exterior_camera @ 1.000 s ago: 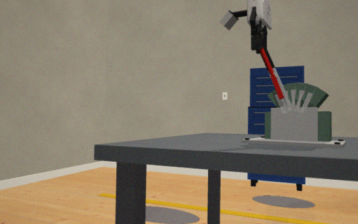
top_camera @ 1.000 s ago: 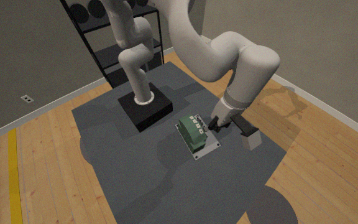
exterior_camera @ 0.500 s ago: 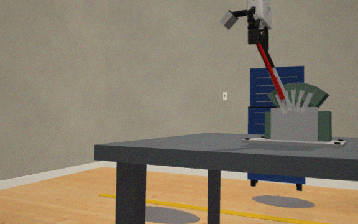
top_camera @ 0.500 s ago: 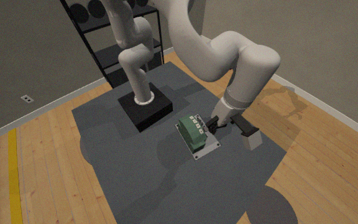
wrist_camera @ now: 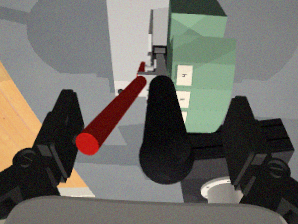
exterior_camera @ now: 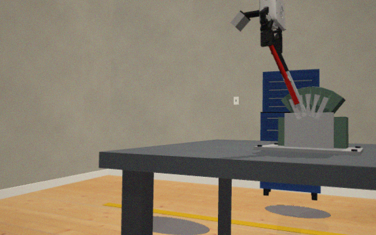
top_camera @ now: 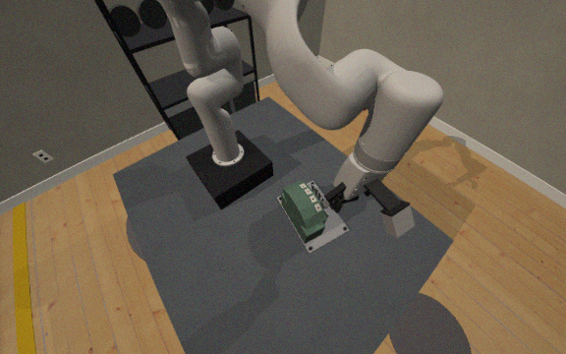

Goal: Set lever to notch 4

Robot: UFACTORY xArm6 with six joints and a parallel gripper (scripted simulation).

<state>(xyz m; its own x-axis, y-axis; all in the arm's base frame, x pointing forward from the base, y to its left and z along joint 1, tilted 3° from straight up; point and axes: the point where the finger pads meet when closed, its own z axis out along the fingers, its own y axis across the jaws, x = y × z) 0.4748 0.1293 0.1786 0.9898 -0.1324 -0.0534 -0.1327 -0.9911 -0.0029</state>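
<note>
The red bar lies 40 mm behind my hand, 20 mm to the left of it and 100 mm below it.
</note>
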